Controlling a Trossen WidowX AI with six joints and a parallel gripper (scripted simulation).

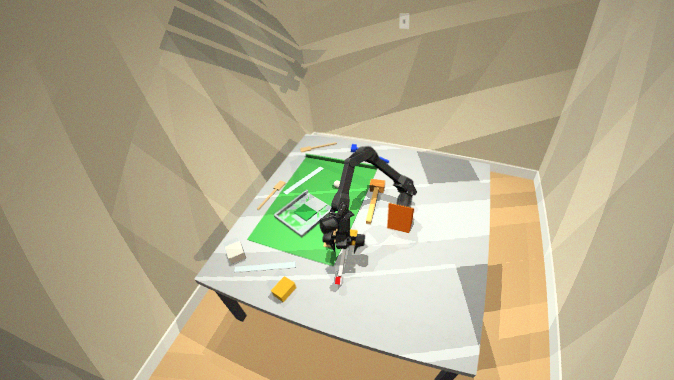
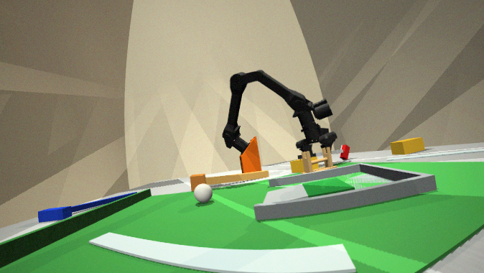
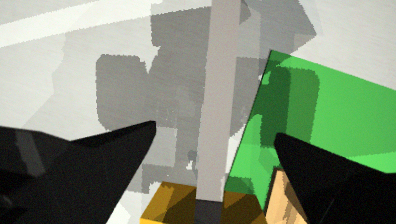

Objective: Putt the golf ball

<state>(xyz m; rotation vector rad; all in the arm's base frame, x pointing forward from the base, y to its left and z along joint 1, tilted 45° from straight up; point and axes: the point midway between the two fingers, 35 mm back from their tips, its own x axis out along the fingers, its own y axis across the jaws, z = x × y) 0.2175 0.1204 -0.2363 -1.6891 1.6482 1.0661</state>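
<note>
My gripper tip is 1 cm past the red putter, 4 cm to the right of it and 2 cm below it. The rest, counted from my gripper tip: white golf ball (19 cm ahead, 44 cm to the right); then blue putter (10 cm ahead, 78 cm to the right, 1 cm below).
</note>
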